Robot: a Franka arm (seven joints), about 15 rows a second.
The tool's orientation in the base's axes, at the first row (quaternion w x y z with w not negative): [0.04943, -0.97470, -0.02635, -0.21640]
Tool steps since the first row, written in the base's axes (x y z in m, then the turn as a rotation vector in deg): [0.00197, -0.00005, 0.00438, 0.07, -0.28, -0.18]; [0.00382, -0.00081, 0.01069, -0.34, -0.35, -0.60]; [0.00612, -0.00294, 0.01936, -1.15, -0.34, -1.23]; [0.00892, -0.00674, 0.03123, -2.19, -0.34, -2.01]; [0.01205, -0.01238, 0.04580, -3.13, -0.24, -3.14]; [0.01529, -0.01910, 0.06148, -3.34, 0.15, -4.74]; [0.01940, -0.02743, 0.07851, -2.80, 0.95, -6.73]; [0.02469, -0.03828, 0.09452, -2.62, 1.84, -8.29]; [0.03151, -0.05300, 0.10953, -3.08, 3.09, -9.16]
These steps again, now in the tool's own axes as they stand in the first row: [0.00364, -0.00018, -0.00313, -0.02, 0.30, 0.16]; [0.00797, 0.00017, -0.00812, -0.57, 0.37, 0.36]; [0.01367, 0.00172, -0.01520, -1.57, 0.36, 0.59]; [0.02113, 0.00469, -0.02514, -2.85, 0.35, 0.86]; [0.02997, 0.00929, -0.03757, -4.17, 0.28, 1.49]; [0.03936, 0.01487, -0.05107, -5.03, 0.01, 2.89]; [0.05006, 0.02200, -0.06560, -5.36, -0.58, 5.00]; [0.06132, 0.03181, -0.07898, -5.83, -1.31, 6.57]; [0.07342, 0.04566, -0.09124, -6.58, -2.52, 7.30]
